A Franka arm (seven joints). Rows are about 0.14 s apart.
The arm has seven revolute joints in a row. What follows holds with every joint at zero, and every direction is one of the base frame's. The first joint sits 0.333 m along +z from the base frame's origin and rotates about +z. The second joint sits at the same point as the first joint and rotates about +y. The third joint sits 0.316 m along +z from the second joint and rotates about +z. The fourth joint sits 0.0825 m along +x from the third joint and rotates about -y. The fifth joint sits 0.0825 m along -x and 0.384 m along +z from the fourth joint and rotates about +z. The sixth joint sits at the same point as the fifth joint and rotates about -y. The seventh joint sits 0.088 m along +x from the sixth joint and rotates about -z. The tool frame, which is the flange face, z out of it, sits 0.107 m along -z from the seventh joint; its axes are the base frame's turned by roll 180, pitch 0 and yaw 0 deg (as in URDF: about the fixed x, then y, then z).
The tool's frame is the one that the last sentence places.
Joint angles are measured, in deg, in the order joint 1, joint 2, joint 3, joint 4, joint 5, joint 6, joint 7. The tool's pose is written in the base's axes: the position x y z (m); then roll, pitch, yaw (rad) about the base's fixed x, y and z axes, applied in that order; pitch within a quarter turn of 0, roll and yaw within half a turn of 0. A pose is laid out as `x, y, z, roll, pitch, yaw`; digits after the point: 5 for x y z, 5 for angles.
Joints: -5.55, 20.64, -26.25, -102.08, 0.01, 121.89, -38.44
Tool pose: 0.55718, -0.31823, 0.37482, 3.00647, 0.08147, 0.13763
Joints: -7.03, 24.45, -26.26, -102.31, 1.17, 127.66, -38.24
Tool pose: 0.55947, -0.33617, 0.34274, 2.97476, 0.05875, 0.11076
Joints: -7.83, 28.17, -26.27, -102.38, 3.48, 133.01, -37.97
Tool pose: 0.56314, -0.34696, 0.31186, 2.95596, 0.02659, 0.08291
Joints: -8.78, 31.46, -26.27, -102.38, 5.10, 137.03, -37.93
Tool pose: 0.56178, -0.35859, 0.28373, 2.94074, 0.01234, 0.05924
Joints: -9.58, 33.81, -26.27, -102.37, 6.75, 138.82, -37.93
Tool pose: 0.55717, -0.36722, 0.26181, 2.94487, 0.01235, 0.03167
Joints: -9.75, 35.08, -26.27, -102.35, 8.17, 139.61, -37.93
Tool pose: 0.55574, -0.36918, 0.24977, 2.95305, 0.00979, 0.01440
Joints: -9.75, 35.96, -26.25, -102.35, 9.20, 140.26, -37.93
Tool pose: 0.55551, -0.36929, 0.24145, 2.95805, 0.00654, 0.00416
